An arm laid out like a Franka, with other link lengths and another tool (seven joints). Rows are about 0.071 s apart.
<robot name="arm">
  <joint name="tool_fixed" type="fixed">
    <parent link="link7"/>
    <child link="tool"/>
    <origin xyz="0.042 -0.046 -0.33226" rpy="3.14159 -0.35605 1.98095"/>
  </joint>
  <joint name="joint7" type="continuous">
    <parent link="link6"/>
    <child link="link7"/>
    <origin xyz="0.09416 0 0"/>
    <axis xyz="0 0 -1"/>
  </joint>
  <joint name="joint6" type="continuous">
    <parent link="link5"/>
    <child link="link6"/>
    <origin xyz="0 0 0"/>
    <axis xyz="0 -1 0"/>
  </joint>
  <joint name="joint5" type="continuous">
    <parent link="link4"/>
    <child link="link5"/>
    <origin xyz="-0.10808 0 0.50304"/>
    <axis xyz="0 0 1"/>
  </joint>
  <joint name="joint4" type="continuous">
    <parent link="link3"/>
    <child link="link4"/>
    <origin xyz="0.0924 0 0"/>
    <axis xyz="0 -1 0"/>
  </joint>
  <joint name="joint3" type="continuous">
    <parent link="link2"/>
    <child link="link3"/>
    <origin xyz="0 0 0.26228"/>
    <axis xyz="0 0 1"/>
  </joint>
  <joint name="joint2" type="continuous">
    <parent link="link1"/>
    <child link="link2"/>
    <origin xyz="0 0 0"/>
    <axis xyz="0 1 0"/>
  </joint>
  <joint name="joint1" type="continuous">
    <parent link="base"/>
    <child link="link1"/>
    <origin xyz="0 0 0.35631"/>
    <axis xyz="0 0 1"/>
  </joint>
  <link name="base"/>
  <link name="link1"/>
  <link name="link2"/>
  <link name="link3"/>
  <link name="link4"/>
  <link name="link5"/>
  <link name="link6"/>
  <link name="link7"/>
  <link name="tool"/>
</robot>
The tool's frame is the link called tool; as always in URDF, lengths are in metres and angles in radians. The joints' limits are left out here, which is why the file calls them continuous.
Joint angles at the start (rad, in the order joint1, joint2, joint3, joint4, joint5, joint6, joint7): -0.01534 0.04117 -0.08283 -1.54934 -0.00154 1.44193 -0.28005
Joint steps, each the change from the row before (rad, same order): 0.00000 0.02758 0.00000 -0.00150 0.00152 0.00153 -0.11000; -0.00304 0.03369 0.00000 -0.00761 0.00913 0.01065 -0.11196; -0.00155 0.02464 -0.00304 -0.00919 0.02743 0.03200 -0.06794; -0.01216 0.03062 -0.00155 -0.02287 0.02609 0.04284 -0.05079; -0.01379 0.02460 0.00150 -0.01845 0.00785 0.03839 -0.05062; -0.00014 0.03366 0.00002 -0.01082 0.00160 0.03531 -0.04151; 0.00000 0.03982 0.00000 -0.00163 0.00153 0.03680 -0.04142; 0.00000 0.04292 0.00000 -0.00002 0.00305 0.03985 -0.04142; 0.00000 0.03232 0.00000 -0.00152 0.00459 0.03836 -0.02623
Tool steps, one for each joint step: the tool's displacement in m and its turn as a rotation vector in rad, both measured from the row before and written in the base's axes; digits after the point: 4 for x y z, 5 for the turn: 0.0039 0.0062 -0.0207 0.01966 0.02621 0.10851; 0.0039 0.0070 -0.0281 0.03051 0.02788 0.10623; 0.0095 0.0091 -0.0209 0.03863 -0.00320 0.05849; 0.0063 0.0008 -0.0323 0.03412 0.00481 0.03016; 0.0048 -0.0046 -0.0257 0.01653 -0.00008 0.03325; 0.0047 0.0015 -0.0283 0.00829 0.00580 0.03785; 0.0066 0.0012 -0.0275 0.00724 0.00143 0.03794; 0.0066 0.0015 -0.0289 0.00816 -0.00023 0.03732; 0.0064 0.0011 -0.0222 0.00589 -0.00680 0.02198
